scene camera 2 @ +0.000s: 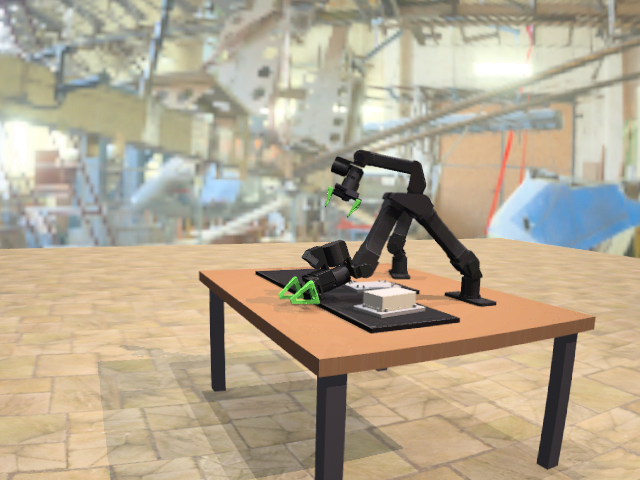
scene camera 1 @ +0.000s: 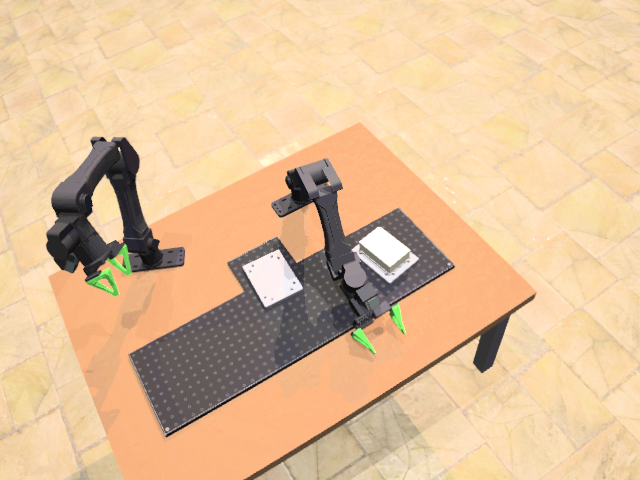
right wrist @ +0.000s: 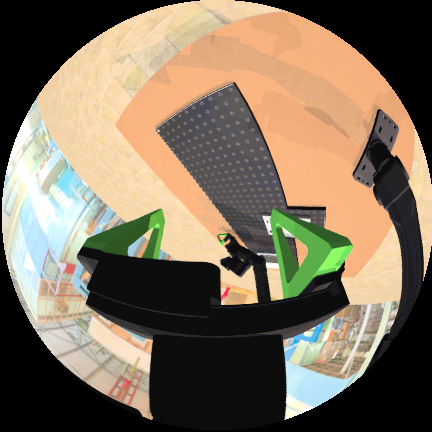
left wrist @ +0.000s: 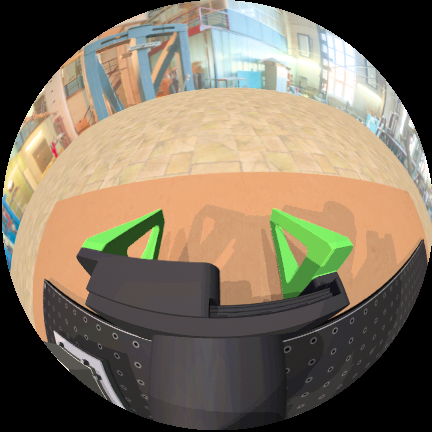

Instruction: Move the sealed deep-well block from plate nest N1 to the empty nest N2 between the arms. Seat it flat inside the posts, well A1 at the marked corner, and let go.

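Frame: origin at the left arm's base, x ahead, y left, z up, level; millimetres.
Seen in the pictures: left gripper, between the fingertips: (scene camera 2: 284,299) (scene camera 1: 390,344) (right wrist: 221,239) (left wrist: 216,214); right gripper, between the fingertips: (scene camera 2: 336,211) (scene camera 1: 123,284) (right wrist: 217,214); left arm's base, origin of its link: (scene camera 2: 469,300) (scene camera 1: 302,198); right arm's base, origin of its link: (scene camera 2: 399,275) (scene camera 1: 153,261) (right wrist: 376,150).
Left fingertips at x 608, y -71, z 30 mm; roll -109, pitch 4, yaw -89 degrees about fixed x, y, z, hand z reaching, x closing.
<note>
Pixels of each thing's top centre, then the offset from my left fingertips to it. Level surfaces: height alone.
- sealed deep-well block, centre of its top: (scene camera 2: 390,291) (scene camera 1: 384,245) (right wrist: 270,265) 254 mm back, 154 mm left, 36 mm up
- nest N1, centre of its top: (scene camera 2: 389,303) (scene camera 1: 384,252) 254 mm back, 154 mm left, 4 mm up
- Nest N2, centre of its top: (scene camera 1: 271,275) (scene camera 2: 372,281) (right wrist: 286,230) 368 mm back, 161 mm right, 4 mm up
- black perforated board, height of its surface: 18 mm down
- orange table, height of its surface: 31 mm down
The sealed deep-well block (scene camera 1: 384,246) (scene camera 2: 388,298), a pale box, sits flat on nest N1 (scene camera 1: 391,277) (left wrist: 106,372), a white plate at the right of the black board in scene camera 1. Nest N2 (scene camera 1: 272,279) (scene camera 2: 369,284) (right wrist: 266,224) is a bare white plate with small posts, left of the left arm in scene camera 1. My left gripper (scene camera 1: 389,342) (scene camera 2: 285,300) (left wrist: 216,214) is open and empty, low over the table past the board's long edge, apart from the block. My right gripper (scene camera 1: 124,284) (scene camera 2: 337,211) (right wrist: 217,214) is open and empty, high at the left in scene camera 1. Well A1 and the marked corner cannot be made out.
The black perforated board (scene camera 1: 206,356) (scene camera 2: 413,322) (right wrist: 215,150) lies on the orange table (scene camera 1: 439,330) (scene camera 2: 496,330). The left arm's forearm crosses above the board between the two nests in scene camera 1. The right arm's base stands at the table's left.
</note>
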